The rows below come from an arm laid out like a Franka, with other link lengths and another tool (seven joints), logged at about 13 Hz.
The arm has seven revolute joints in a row. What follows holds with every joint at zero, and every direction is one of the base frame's. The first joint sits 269.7 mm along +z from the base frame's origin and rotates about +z. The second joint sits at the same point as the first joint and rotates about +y. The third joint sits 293.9 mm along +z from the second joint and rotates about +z. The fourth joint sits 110.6 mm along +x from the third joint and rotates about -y. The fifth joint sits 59.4 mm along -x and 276.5 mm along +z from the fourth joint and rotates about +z. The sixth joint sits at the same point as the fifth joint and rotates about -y. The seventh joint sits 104.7 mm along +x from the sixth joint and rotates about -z. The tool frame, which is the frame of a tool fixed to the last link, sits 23 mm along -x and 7 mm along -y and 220.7 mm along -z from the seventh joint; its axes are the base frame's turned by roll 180, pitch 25.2 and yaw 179.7 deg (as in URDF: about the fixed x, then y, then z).
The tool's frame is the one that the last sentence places.
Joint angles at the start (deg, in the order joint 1, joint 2, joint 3, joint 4, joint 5, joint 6, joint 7):
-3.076, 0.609, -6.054, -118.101, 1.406, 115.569, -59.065
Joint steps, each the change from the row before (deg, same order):
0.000, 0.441, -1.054, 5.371, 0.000, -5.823, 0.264
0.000, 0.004, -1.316, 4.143, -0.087, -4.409, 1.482
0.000, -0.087, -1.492, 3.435, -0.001, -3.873, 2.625
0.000, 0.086, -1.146, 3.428, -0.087, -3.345, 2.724
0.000, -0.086, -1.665, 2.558, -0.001, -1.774, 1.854
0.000, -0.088, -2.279, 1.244, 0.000, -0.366, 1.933
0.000, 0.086, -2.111, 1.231, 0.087, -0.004, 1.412
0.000, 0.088, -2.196, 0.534, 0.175, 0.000, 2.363
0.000, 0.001, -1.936, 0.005, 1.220, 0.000, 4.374
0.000, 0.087, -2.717, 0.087, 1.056, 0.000, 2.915
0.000, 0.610, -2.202, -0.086, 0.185, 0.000, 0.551
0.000, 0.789, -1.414, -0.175, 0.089, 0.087, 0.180
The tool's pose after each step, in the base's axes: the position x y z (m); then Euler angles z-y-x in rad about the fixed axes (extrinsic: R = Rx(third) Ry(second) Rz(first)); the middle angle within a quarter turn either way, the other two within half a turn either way. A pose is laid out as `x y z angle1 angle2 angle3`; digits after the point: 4 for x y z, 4 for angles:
0.4649 -0.1028 0.2769 2.2811 0.2287 -2.7792
0.4642 -0.1136 0.2968 2.3280 0.2396 -2.7921
0.4601 -0.1248 0.3139 2.3989 0.2560 -2.8112
0.4577 -0.1336 0.3303 2.4642 0.2746 -2.8336
0.4558 -0.1470 0.3448 2.5206 0.3053 -2.8559
0.4519 -0.1654 0.3531 2.5907 0.3394 -2.8850
0.4495 -0.1826 0.3604 2.6498 0.3721 -2.9124
0.4436 -0.1990 0.3632 2.7324 0.3960 -2.9452
0.4374 -0.2082 0.3631 2.8521 0.4220 -2.9746
0.4287 -0.2242 0.3630 2.9606 0.4422 -3.0050
0.4207 -0.2396 0.3580 3.0153 0.4373 -3.0251
0.4157 -0.2494 0.3513 3.0479 0.4260 -3.0368

